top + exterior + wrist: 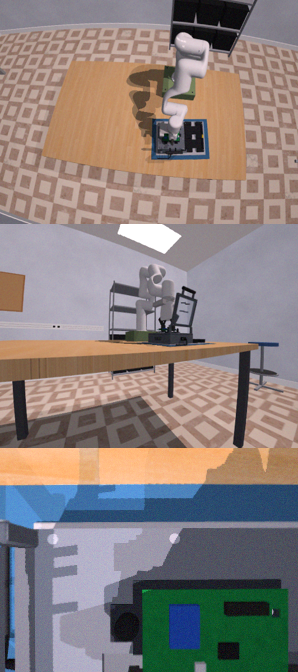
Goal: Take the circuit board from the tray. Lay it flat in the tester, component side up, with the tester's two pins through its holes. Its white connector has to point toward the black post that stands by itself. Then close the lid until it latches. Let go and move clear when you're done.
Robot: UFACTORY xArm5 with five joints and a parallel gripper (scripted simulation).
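Right now the green circuit board is right at my hand. Round my hand: tester lid (12 cm ahead, 1 cm to the left, 10 cm above); tester (3 cm ahead, 4 cm to the left, 3 cm above).
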